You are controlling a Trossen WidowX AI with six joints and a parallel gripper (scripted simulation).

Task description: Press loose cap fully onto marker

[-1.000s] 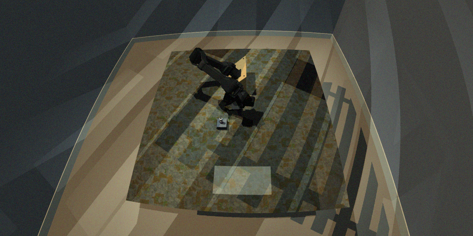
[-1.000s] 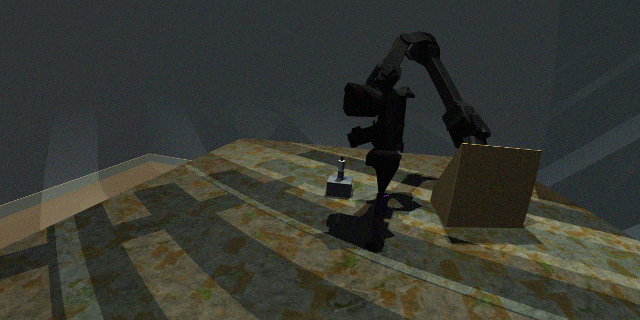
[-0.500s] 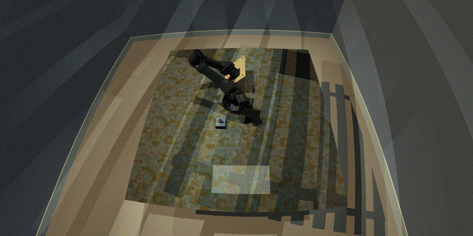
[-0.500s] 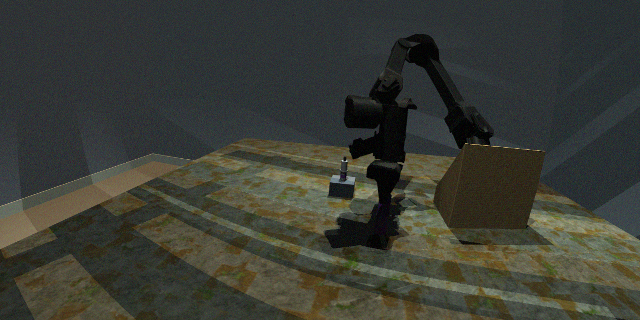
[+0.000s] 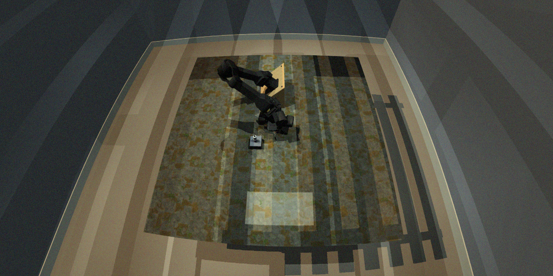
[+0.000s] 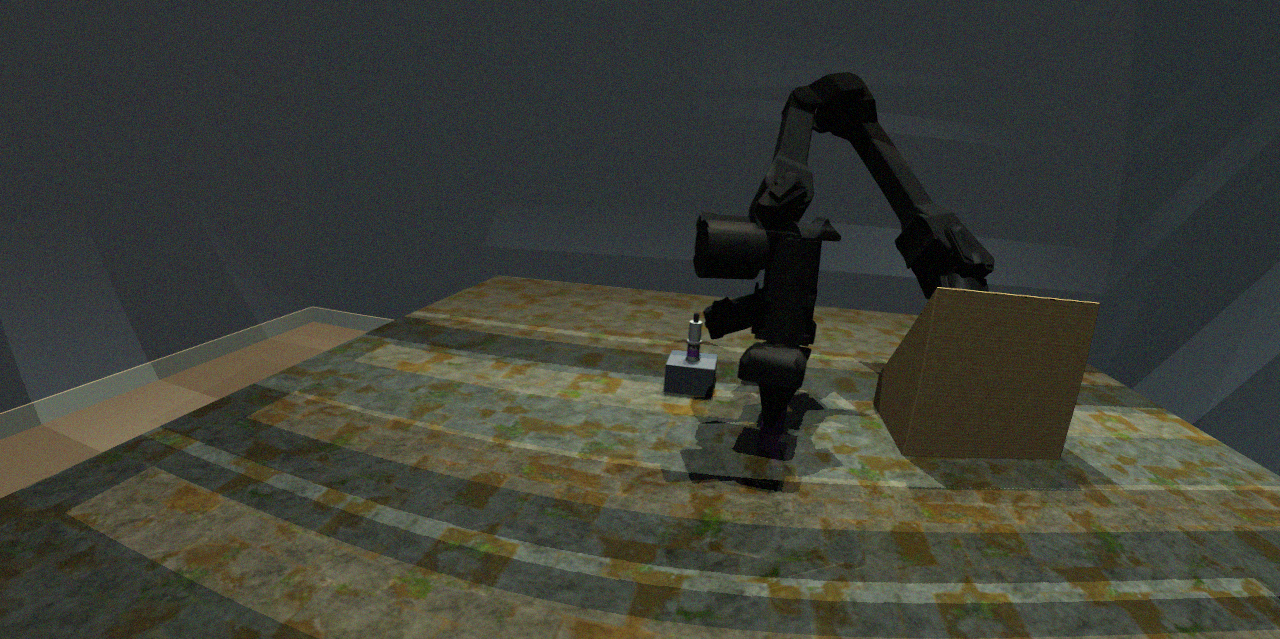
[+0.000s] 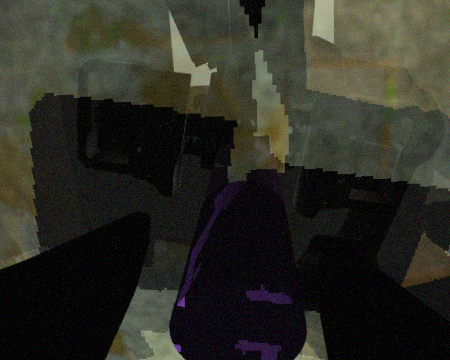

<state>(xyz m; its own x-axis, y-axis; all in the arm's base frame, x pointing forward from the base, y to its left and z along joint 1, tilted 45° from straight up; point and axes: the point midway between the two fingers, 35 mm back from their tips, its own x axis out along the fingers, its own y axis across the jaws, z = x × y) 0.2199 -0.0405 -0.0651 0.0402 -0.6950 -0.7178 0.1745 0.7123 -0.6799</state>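
The purple cap is 1 cm above my gripper tip. Also, from my gripper tip: grey holder block 10 cm ahead, 11 cm to the right.
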